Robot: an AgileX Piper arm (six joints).
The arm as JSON. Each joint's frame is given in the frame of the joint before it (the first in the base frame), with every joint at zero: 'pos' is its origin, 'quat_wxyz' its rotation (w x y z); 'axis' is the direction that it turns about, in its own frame. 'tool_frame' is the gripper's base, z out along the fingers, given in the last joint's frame.
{
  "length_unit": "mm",
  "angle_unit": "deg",
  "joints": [
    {
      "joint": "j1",
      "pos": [
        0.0,
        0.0,
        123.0
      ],
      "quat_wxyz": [
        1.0,
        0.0,
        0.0,
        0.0
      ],
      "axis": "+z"
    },
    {
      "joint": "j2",
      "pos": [
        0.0,
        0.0,
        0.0
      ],
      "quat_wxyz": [
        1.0,
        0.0,
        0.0,
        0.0
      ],
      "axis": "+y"
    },
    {
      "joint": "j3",
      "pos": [
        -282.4,
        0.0,
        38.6
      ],
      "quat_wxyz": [
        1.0,
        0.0,
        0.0,
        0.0
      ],
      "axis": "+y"
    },
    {
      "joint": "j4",
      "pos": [
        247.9,
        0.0,
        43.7
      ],
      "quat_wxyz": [
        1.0,
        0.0,
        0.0,
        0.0
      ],
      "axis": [
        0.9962,
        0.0,
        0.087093
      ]
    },
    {
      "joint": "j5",
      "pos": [
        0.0,
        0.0,
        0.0
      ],
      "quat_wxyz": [
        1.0,
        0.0,
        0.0,
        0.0
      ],
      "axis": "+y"
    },
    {
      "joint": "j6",
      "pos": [
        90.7,
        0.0,
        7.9
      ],
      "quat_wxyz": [
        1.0,
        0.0,
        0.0,
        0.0
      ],
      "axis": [
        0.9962,
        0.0,
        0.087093
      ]
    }
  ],
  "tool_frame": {
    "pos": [
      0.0,
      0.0,
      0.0
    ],
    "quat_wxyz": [
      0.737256,
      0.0,
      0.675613,
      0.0
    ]
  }
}
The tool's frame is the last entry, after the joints.
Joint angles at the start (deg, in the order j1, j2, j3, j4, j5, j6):
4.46, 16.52, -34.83, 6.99, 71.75, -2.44
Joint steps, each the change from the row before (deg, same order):
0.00, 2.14, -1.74, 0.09, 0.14, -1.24
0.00, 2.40, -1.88, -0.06, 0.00, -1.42
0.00, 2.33, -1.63, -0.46, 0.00, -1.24
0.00, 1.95, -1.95, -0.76, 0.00, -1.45
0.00, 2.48, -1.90, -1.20, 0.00, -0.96
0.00, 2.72, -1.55, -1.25, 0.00, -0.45
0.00, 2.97, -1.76, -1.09, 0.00, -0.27
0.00, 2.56, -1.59, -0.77, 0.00, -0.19
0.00, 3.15, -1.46, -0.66, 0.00, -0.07
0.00, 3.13, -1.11, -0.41, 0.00, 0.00
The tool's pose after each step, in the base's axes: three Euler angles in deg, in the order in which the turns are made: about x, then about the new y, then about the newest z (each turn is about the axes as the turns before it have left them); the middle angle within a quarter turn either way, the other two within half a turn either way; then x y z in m. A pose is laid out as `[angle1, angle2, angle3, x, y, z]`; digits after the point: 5 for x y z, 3 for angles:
[-167.367, 39.968, 166.933, 0.02580, 0.01271, 0.29964]
[-167.575, 39.472, 165.687, 0.03177, 0.01309, 0.30764]
[-168.305, 38.858, 164.844, 0.03819, 0.01290, 0.31415]
[-169.222, 38.966, 163.735, 0.04347, 0.01216, 0.32225]
[-170.796, 38.558, 163.437, 0.05104, 0.01094, 0.32941]
[-172.516, 37.558, 163.736, 0.06010, 0.00976, 0.33430]
[-174.005, 36.482, 164.080, 0.07035, 0.00891, 0.33956]
[-175.048, 35.599, 164.294, 0.07948, 0.00846, 0.34407]
[-176.030, 33.983, 164.612, 0.09126, 0.00838, 0.34662]
[-176.732, 32.010, 164.888, 0.10331, 0.00869, 0.34683]

